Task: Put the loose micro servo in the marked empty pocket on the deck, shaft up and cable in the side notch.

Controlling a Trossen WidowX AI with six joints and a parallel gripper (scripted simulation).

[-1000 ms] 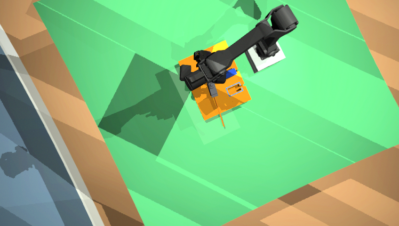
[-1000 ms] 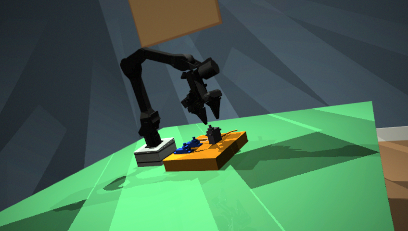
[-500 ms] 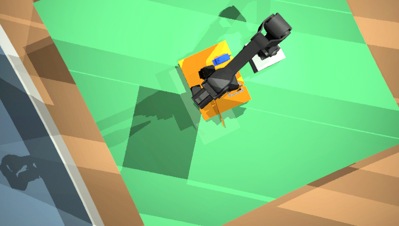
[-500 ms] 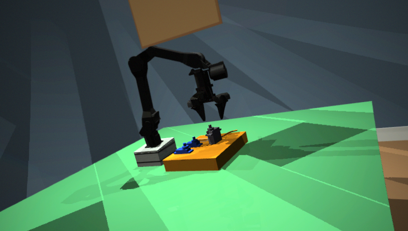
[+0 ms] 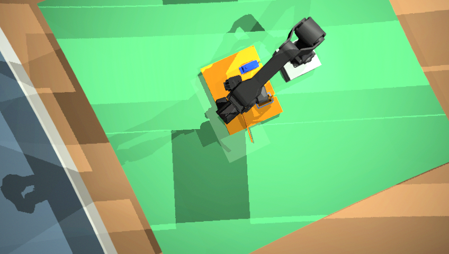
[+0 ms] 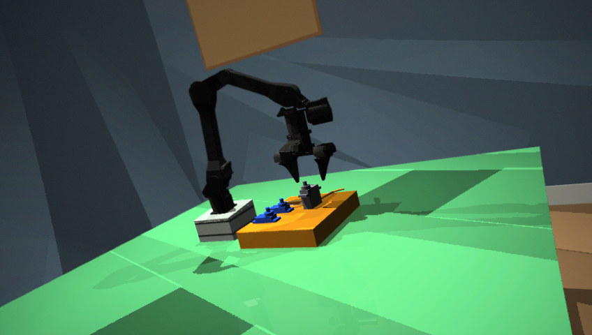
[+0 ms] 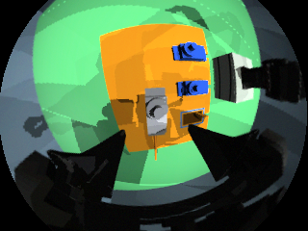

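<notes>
Right now my gripper tip is 10 mm short of the yellow deck, 50 mm to the left of it and 90 mm above it.
</notes>
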